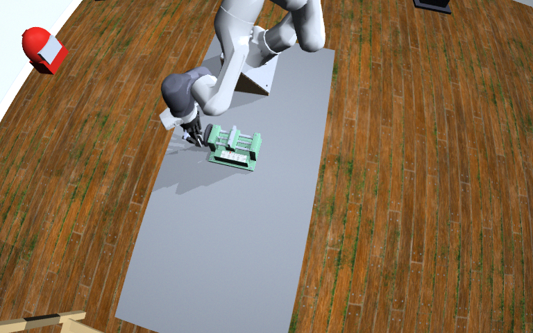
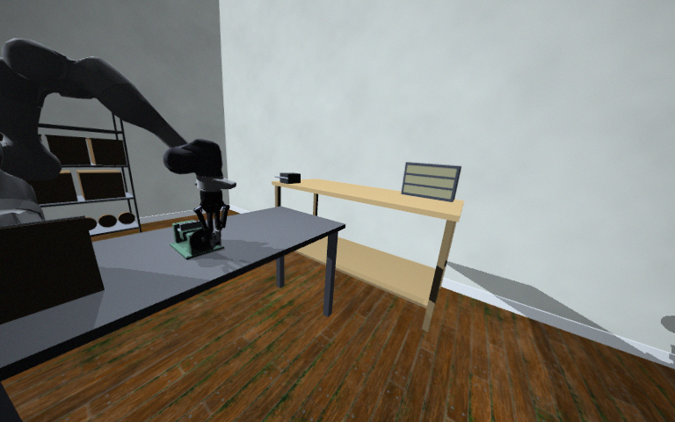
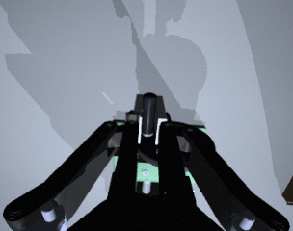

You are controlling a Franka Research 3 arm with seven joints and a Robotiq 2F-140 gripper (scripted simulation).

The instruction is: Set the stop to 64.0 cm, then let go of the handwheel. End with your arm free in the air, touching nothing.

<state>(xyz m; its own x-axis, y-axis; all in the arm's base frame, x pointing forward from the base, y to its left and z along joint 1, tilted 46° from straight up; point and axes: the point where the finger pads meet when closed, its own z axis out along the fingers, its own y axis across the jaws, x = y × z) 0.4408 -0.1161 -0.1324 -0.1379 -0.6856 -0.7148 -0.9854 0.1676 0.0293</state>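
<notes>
The stop carriage is 140 mm to the left of my hand and 10 mm above it. The rest, counted from my hand: dark handwheel (10 mm behind, 20 mm to the left, 10 mm below).
</notes>
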